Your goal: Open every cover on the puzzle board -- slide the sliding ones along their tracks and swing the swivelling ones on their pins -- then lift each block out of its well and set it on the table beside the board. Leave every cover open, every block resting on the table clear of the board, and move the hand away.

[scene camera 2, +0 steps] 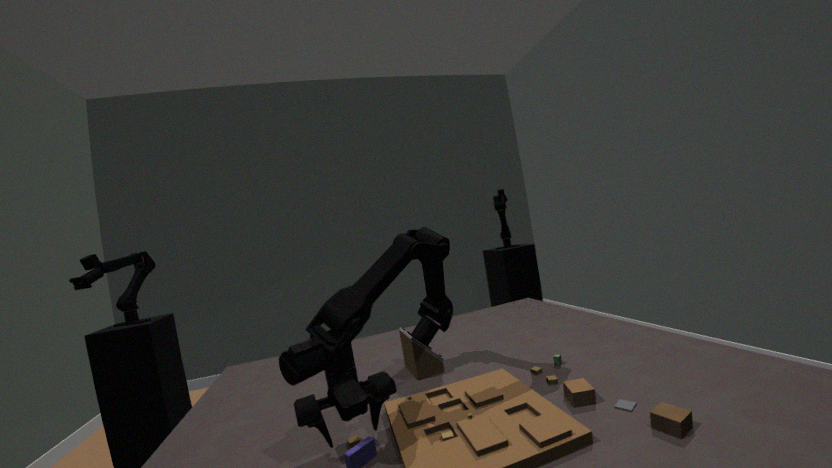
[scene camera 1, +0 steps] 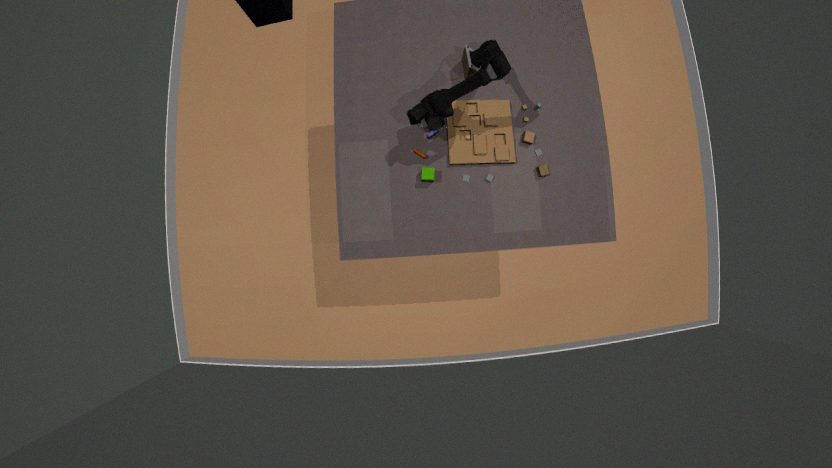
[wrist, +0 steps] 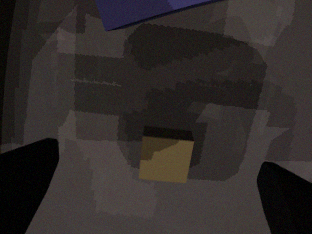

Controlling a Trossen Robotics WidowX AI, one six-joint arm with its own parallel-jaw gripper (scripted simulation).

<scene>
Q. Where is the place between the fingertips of my gripper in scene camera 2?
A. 354,438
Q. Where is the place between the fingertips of my gripper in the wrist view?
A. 161,162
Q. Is my gripper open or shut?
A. Open.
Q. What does my gripper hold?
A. Nothing.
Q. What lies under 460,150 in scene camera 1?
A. A tan puzzle board.
</scene>
